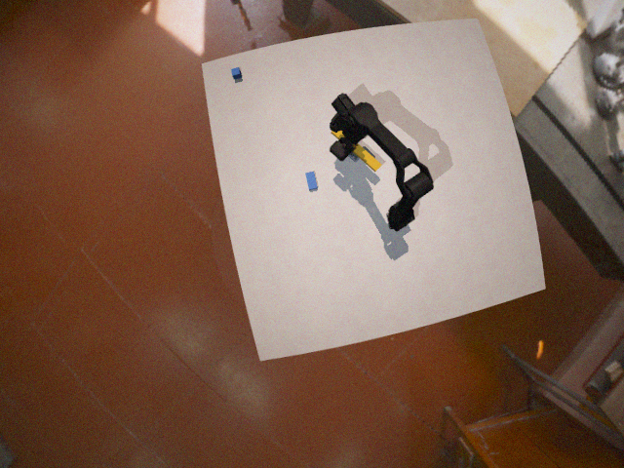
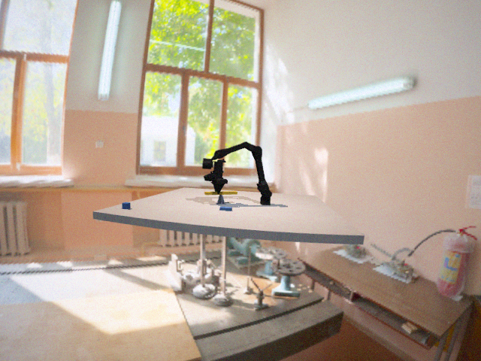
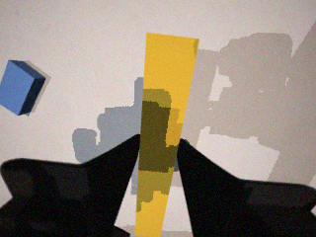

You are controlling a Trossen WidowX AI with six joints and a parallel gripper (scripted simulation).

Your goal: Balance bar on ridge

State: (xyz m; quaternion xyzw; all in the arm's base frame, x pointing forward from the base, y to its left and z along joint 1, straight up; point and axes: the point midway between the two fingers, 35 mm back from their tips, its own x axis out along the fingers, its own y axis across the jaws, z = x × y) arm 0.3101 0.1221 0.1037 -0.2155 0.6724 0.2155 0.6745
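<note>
Now: gripper tip 20 mm to the left of the yellow bar and 20 mm past it. Round my gripper tip: blue cube: 430 mm ahead, 380 mm to the left, 50 mm below.
</note>
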